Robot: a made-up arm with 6 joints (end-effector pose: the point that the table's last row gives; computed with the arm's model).
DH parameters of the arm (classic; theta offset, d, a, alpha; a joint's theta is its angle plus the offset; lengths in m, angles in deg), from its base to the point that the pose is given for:
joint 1: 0 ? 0.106 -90
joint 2: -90 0 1.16 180
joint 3: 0 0 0.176 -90
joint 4: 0 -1.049 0 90
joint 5: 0 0 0 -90
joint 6: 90 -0.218 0 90
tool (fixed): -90 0 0 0
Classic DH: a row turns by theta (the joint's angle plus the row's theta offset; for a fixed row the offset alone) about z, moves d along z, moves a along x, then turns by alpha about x.
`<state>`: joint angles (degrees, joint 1 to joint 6).
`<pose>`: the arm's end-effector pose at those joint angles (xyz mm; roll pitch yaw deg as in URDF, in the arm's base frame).
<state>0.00 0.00 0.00 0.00 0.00 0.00</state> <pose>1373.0 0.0 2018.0 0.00 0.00 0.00</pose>
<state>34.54 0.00 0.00 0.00 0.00 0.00</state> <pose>1131.0 778.5 2018.0 0.00 0.00 34.54</pose>
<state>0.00 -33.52 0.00 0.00 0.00 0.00</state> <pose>424.5 0.0 2495.5 0.00 -33.52 0.00</pose>
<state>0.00 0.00 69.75 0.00 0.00 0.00</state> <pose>379.4 0.0 3091.6 0.00 -69.75 0.00</pose>
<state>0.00 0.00 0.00 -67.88 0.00 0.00</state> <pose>1373.0 0.0 2018.0 67.88 0.00 0.00</pose>
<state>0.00 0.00 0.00 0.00 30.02 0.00</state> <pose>1343.8 0.0 2127.1 0.00 -30.02 0.00</pose>
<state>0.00 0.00 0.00 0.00 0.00 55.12</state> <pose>1373.0 0.0 2018.0 -55.12 0.00 0.00</pose>
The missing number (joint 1, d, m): 0.682
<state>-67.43 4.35 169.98 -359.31 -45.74 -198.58</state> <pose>-375.8 899.2 2117.5 17.24 -60.10 113.56</pose>
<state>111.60 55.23 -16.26 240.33 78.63 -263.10</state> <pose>-369.3 1437.1 330.3 -79.84 19.94 -3.42</pose>
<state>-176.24 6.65 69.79 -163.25 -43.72 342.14</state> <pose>-495.8 -76.1 3055.3 41.05 -70.69 -33.29</pose>
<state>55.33 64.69 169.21 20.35 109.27 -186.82</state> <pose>255.4 495.1 2031.3 0.87 32.78 -147.65</pose>
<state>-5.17 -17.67 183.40 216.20 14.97 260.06</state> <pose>-1372.0 90.7 1212.6 66.05 8.79 -176.29</pose>
